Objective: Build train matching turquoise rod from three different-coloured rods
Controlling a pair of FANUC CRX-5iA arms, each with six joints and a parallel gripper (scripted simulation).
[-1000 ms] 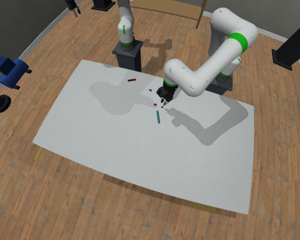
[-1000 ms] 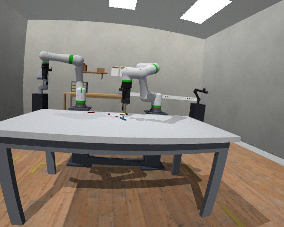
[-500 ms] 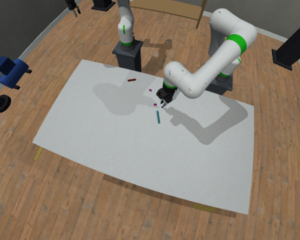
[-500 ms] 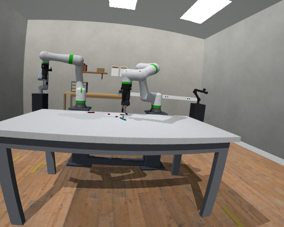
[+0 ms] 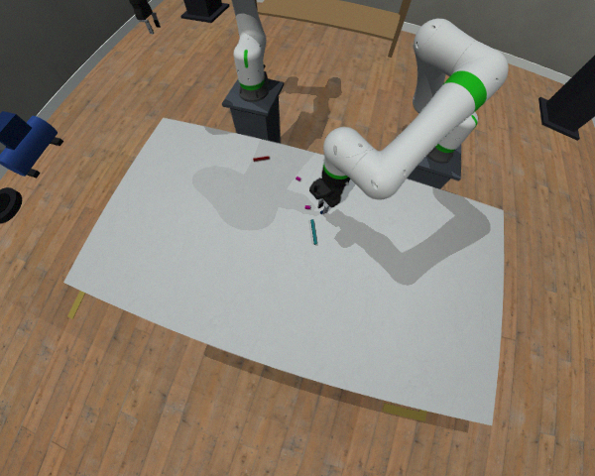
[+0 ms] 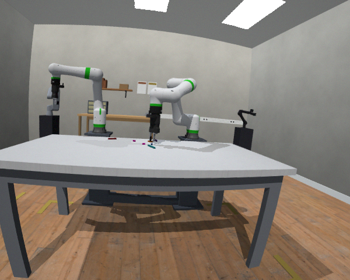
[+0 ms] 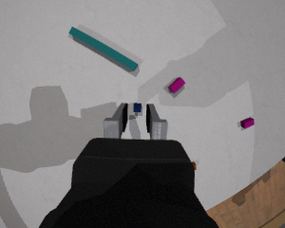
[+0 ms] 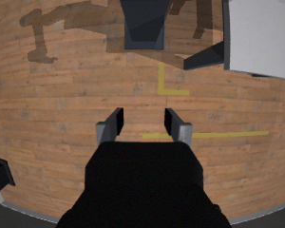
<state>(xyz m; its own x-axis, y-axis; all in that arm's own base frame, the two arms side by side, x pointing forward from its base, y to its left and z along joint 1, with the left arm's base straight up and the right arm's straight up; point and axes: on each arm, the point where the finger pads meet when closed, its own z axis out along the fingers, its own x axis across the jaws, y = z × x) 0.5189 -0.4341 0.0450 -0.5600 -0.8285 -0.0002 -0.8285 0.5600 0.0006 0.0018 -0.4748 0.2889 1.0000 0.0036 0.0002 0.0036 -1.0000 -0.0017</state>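
Observation:
The blue rod is 4 cm below my left hand. The rest, counted from my left hand: purple rod 20 cm behind, 3 cm to the left, 4 cm below; turquoise rod 9 cm ahead, 4 cm below; orange rod 13 cm behind, 1 cm to the right, 4 cm below.

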